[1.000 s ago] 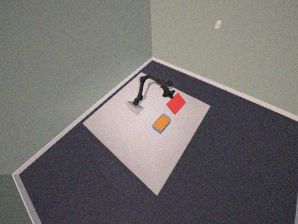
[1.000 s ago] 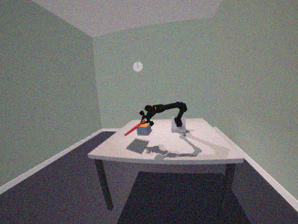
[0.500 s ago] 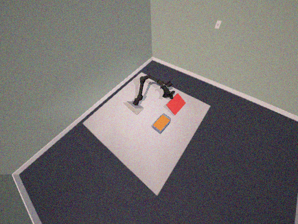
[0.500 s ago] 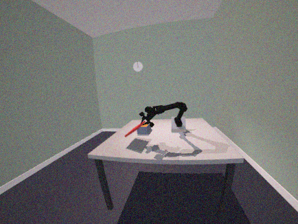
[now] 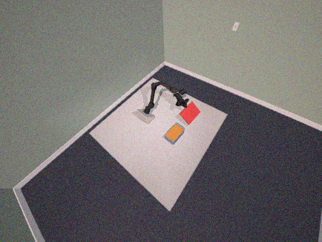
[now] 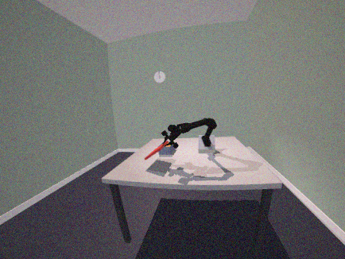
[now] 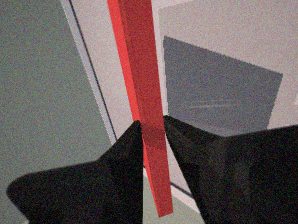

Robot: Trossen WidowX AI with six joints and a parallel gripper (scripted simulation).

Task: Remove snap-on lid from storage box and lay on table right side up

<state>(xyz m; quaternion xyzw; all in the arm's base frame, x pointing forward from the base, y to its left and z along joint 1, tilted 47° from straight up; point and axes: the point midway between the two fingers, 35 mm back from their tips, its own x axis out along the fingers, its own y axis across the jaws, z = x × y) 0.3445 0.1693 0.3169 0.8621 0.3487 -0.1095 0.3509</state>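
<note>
Right now my gripper tip is 7 cm short of the red lid and 4 cm above it. Round my gripper tip: storage box: 9 cm ahead, 31 cm to the right, 12 cm below.
</note>
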